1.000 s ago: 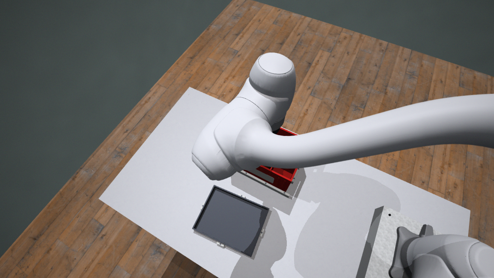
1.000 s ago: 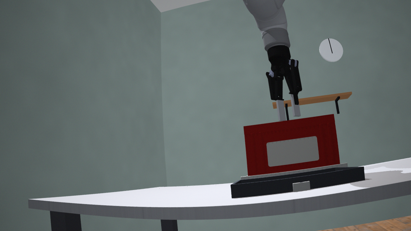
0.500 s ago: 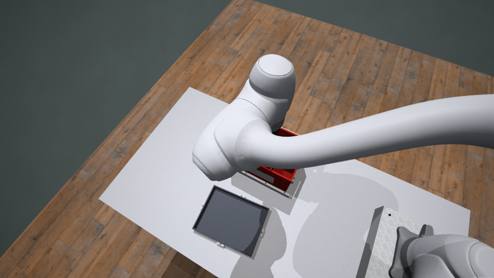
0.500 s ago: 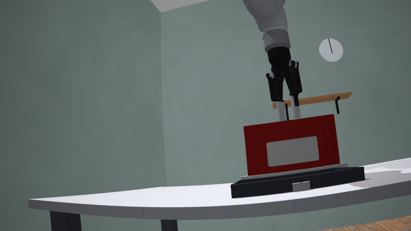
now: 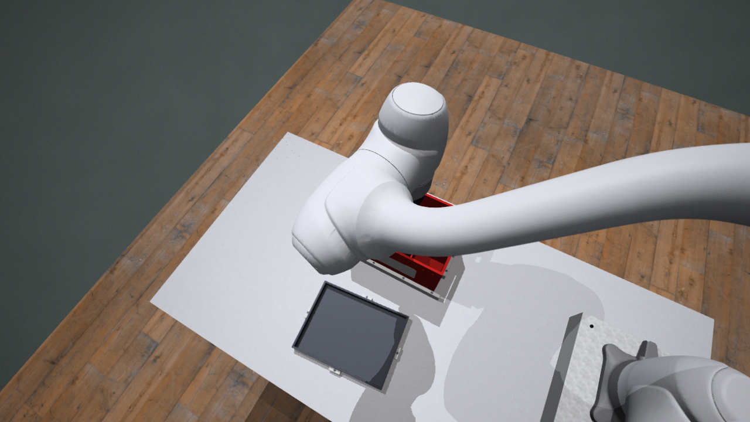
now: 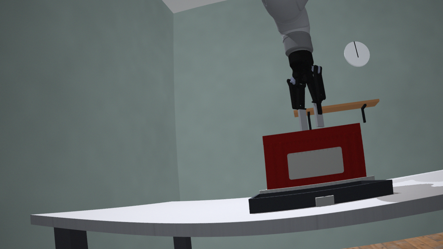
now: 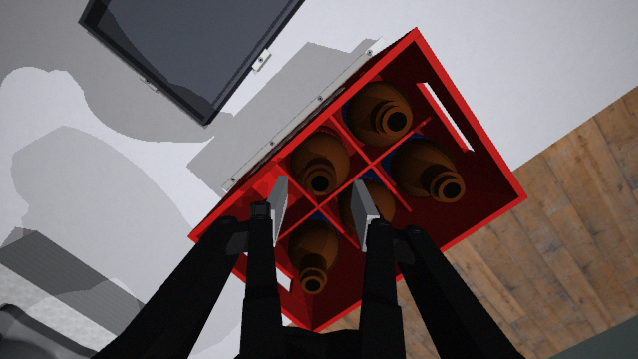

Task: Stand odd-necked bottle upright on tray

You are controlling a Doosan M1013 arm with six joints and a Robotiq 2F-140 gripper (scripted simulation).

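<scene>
Right now the crate is 13 cm below my hand and 4 cm to the right of it. From my hand the other things lie so: dark tray (25 cm to the left, 20 cm below, 2 cm ahead).
</scene>
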